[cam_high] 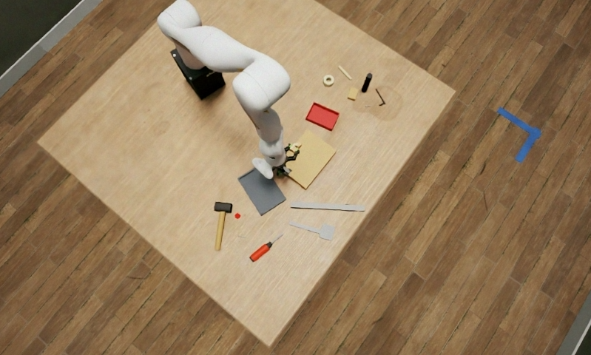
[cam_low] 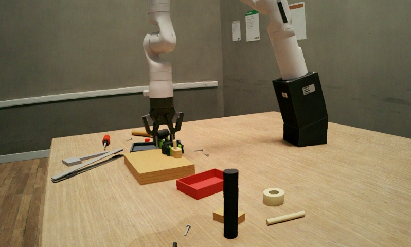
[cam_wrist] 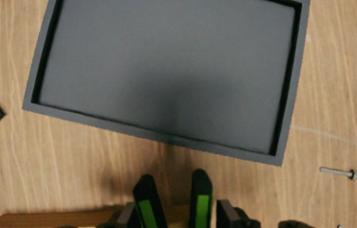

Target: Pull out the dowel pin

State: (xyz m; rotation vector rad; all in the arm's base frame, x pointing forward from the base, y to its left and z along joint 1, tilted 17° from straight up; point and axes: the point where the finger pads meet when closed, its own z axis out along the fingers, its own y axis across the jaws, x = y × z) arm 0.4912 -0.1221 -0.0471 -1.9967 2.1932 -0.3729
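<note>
My hand is 11 cm to the right of the dowel pin and 1 cm short of it. Also, from my hand: wooden block (11 cm to the left, 1 cm below, 1 cm ahead); tan bench board (10 cm to the left, 6 cm ahead, 3 cm below); grey tray (10 cm to the right, 5 cm below, 1 cm behind).
</note>
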